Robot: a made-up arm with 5 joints. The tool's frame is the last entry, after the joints. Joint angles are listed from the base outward.
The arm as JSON. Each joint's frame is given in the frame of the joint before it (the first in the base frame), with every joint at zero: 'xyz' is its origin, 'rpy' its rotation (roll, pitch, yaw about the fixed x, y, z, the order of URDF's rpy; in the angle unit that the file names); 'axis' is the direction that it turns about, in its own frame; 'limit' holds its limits. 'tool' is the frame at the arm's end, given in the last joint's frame.
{
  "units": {
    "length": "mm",
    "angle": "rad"
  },
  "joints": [
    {
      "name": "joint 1",
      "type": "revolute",
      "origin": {
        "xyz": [
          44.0,
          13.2,
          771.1
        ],
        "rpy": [
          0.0,
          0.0,
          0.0
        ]
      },
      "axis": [
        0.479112,
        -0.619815,
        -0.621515
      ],
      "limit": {
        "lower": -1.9,
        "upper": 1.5
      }
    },
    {
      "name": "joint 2",
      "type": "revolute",
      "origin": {
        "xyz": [
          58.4,
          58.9,
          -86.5
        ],
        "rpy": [
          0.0,
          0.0,
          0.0
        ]
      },
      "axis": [
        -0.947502,
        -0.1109,
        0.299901
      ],
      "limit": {
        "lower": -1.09,
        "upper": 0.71
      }
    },
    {
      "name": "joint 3",
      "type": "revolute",
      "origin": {
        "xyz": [
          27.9,
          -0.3,
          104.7
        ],
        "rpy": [
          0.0,
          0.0,
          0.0
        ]
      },
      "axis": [
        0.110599,
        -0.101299,
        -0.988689
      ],
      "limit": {
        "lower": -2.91,
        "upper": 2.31
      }
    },
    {
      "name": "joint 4",
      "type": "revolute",
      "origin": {
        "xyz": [
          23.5,
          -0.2,
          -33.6
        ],
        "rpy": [
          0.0,
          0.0,
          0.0
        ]
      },
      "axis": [
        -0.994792,
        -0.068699,
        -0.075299
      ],
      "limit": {
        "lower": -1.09,
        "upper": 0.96
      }
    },
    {
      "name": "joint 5",
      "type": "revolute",
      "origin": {
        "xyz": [
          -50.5,
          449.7,
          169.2
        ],
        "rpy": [
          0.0,
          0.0,
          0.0
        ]
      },
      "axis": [
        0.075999,
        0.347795,
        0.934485
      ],
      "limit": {
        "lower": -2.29,
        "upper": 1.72
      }
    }
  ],
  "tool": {
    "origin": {
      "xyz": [
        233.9,
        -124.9,
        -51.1
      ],
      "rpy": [
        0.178,
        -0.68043,
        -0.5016
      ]
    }
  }
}
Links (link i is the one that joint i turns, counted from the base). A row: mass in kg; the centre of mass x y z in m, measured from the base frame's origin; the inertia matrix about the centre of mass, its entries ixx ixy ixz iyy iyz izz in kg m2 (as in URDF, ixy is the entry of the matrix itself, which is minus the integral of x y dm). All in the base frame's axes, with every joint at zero. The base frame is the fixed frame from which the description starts. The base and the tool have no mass.
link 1: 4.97; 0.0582 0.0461 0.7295; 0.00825 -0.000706 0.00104 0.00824 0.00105 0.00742
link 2: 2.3; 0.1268 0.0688 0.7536; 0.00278 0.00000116 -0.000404 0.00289 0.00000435 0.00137
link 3: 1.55; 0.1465 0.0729 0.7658; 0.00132 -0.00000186 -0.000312 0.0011 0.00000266 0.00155
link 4: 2; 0.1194 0.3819 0.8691; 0.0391 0.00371 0.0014 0.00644 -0.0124 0.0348
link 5: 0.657; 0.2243 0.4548 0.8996; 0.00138 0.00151 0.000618 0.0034 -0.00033 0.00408
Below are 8 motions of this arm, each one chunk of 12 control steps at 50 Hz.
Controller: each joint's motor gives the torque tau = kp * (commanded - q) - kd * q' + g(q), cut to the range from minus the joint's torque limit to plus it. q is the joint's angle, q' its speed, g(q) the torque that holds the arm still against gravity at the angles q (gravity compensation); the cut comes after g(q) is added. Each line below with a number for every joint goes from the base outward.
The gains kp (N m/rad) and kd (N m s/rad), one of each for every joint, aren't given. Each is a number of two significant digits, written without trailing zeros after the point. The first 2 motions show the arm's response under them.
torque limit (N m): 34 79 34 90 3.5
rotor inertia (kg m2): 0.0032 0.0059 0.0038 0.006 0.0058
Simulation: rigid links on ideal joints. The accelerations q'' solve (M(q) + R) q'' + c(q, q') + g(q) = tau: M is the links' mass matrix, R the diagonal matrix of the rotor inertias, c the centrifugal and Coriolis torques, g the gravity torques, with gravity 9.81 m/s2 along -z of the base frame. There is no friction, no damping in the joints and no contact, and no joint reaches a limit. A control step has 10 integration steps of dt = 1/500 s. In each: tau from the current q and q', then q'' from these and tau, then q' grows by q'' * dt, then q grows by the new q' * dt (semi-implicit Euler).
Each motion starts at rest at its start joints. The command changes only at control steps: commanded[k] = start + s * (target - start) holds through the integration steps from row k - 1 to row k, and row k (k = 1, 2, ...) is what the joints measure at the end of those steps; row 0 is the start. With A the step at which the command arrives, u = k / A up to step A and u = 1 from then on. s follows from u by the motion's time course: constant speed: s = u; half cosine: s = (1 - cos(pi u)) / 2; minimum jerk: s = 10 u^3 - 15 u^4 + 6 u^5; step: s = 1 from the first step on.
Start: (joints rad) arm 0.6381 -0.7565 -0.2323 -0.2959 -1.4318
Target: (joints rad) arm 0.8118 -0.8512 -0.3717 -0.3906 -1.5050
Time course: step
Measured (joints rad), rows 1 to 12:
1: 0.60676 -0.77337 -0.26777 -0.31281 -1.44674
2: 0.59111 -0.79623 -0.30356 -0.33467 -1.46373
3: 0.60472 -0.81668 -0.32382 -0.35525 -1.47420
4: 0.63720 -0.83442 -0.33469 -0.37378 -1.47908
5: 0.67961 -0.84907 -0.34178 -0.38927 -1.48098
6: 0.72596 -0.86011 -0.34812 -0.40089 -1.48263
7: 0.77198 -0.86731 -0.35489 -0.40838 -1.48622
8: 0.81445 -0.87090 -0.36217 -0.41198 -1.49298
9: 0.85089 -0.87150 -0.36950 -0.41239 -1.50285
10: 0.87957 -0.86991 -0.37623 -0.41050 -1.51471
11: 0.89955 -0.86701 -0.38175 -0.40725 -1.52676
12: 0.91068 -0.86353 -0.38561 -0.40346 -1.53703
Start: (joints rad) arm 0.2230 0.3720 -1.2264 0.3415 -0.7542
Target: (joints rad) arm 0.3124 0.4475 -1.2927 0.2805 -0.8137
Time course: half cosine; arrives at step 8
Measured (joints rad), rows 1 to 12:
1: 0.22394 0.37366 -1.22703 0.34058 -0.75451
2: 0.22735 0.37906 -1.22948 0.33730 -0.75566
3: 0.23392 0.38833 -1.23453 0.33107 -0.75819
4: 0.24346 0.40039 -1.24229 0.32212 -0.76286
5: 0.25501 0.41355 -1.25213 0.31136 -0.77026
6: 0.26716 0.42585 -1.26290 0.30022 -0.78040
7: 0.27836 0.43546 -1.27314 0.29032 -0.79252
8: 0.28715 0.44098 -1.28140 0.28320 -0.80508
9: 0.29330 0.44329 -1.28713 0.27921 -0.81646
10: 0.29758 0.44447 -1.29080 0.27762 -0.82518
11: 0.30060 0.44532 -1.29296 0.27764 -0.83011
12: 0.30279 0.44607 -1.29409 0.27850 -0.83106
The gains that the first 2 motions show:
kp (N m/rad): 46 390 160 360 13
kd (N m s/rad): 2.9 11 7.2 9.7 0.41
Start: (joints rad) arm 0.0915 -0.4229 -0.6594 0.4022 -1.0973
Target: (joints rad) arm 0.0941 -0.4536 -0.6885 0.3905 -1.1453
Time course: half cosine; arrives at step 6
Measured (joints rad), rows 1 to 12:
1: 0.09147 -0.42355 -0.65967 0.40241 -1.09739
2: 0.09141 -0.42586 -0.66083 0.40275 -1.09814
3: 0.09140 -0.43022 -0.66340 0.40247 -1.10065
4: 0.09156 -0.43628 -0.66753 0.40082 -1.10607
5: 0.09204 -0.44302 -0.67278 0.39757 -1.11484
6: 0.09290 -0.44897 -0.67825 0.39319 -1.12631
7: 0.09401 -0.45331 -0.68307 0.38894 -1.13861
8: 0.09514 -0.45601 -0.68679 0.38605 -1.14958
9: 0.09602 -0.45719 -0.68928 0.38486 -1.15755
10: 0.09645 -0.45716 -0.69064 0.38518 -1.16174
11: 0.09634 -0.45634 -0.69112 0.38649 -1.16220
12: 0.09574 -0.45516 -0.69101 0.38822 -1.15971

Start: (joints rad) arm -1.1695 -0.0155 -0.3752 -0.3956 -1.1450
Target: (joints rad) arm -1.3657 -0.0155 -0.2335 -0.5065 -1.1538
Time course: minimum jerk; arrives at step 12
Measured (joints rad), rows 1 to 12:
1: -1.16968 -0.01542 -0.37507 -0.39581 -1.14512
2: -1.17102 -0.01498 -0.37409 -0.39724 -1.14598
3: -1.17526 -0.01414 -0.37095 -0.40124 -1.14830
4: -1.18400 -0.01318 -0.36432 -0.40881 -1.15227
5: -1.19791 -0.01249 -0.35341 -0.42026 -1.15726
6: -1.21651 -0.01241 -0.33827 -0.43507 -1.16199
7: -1.23832 -0.01313 -0.31984 -0.45195 -1.16501
8: -1.26126 -0.01462 -0.29975 -0.46918 -1.16524
9: -1.28315 -0.01668 -0.28005 -0.48486 -1.16229
10: -1.30211 -0.01891 -0.26275 -0.49737 -1.15663
11: -1.31694 -0.02084 -0.24937 -0.50573 -1.14949
12: -1.32746 -0.02193 -0.24047 -0.50999 -1.14264

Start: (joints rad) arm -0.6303 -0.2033 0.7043 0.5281 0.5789
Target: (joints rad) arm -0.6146 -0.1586 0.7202 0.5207 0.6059
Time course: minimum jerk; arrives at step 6
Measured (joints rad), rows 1 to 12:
1: -0.63010 -0.20252 0.70450 0.52791 0.57911
2: -0.62893 -0.19824 0.70558 0.52692 0.58036
3: -0.62640 -0.18946 0.70776 0.52510 0.58349
4: -0.62311 -0.17833 0.71062 0.52309 0.58854
5: -0.62023 -0.16869 0.71339 0.52167 0.59465
6: -0.61864 -0.16310 0.71553 0.52119 0.60047
7: -0.61811 -0.16050 0.71719 0.52119 0.60517
8: -0.61807 -0.15934 0.71848 0.52132 0.60835
9: -0.61817 -0.15882 0.71942 0.52143 0.60998
10: -0.61826 -0.15859 0.72001 0.52146 0.61028
11: -0.61827 -0.15849 0.72032 0.52142 0.60965
12: -0.61817 -0.15845 0.72041 0.52131 0.60855

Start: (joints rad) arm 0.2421 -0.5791 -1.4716 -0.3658 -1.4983
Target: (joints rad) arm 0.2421 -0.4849 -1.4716 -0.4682 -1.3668
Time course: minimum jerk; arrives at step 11
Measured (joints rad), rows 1 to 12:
1: 0.24233 -0.57882 -1.47170 -0.36604 -1.49830
2: 0.24381 -0.57703 -1.47229 -0.36769 -1.49815
3: 0.24755 -0.57241 -1.47349 -0.37220 -1.49699
4: 0.25362 -0.56431 -1.47506 -0.38046 -1.49336
5: 0.26104 -0.55296 -1.47661 -0.39247 -1.48562
6: 0.26805 -0.53931 -1.47767 -0.40734 -1.47262
7: 0.27269 -0.52483 -1.47789 -0.42351 -1.45420
8: 0.27328 -0.51116 -1.47706 -0.43915 -1.43136
9: 0.26891 -0.49979 -1.47526 -0.45247 -1.40623
10: 0.25982 -0.49167 -1.47280 -0.46224 -1.38166
11: 0.24760 -0.48682 -1.47024 -0.46823 -1.36057
12: 0.23497 -0.48422 -1.46824 -0.47141 -1.34521

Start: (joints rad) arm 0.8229 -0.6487 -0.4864 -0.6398 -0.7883
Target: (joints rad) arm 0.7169 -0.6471 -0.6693 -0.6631 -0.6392
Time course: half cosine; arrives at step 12
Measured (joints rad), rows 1 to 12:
1: 0.82244 -0.64869 -0.48745 -0.64004 -0.78814
2: 0.82081 -0.64870 -0.49132 -0.64084 -0.78700
3: 0.81762 -0.64878 -0.49903 -0.64232 -0.78351
4: 0.81281 -0.64891 -0.51087 -0.64444 -0.77638
5: 0.80646 -0.64906 -0.52656 -0.64705 -0.76488
6: 0.79877 -0.64917 -0.54533 -0.64996 -0.74906
7: 0.78997 -0.64919 -0.56608 -0.65294 -0.72967
8: 0.78038 -0.64910 -0.58749 -0.65578 -0.70805
9: 0.77037 -0.64889 -0.60814 -0.65828 -0.68587
10: 0.76039 -0.64856 -0.62666 -0.66027 -0.66492
11: 0.75093 -0.64812 -0.64177 -0.66162 -0.64690
12: 0.74252 -0.64763 -0.65247 -0.66225 -0.63326

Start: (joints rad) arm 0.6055 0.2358 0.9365 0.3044 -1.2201
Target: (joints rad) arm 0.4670 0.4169 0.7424 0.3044 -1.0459
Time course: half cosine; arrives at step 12
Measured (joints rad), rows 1 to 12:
1: 0.60644 0.23712 0.93605 0.30445 -1.21910
2: 0.60975 0.24179 0.93404 0.30457 -1.21496
3: 0.61588 0.25063 0.92929 0.30456 -1.20575
4: 0.62438 0.26363 0.92099 0.30413 -1.19050
5: 0.63427 0.28021 0.90883 0.30310 -1.16948
6: 0.64417 0.29939 0.89305 0.30150 -1.14407
7: 0.65249 0.32000 0.87441 0.29960 -1.11643
8: 0.65760 0.34075 0.85403 0.29777 -1.08898
9: 0.65799 0.36035 0.83326 0.29643 -1.06406
10: 0.65243 0.37764 0.81345 0.29590 -1.04357
11: 0.64011 0.39156 0.79582 0.29634 -1.02897
12: 0.62074 0.40128 0.78134 0.29772 -1.02124

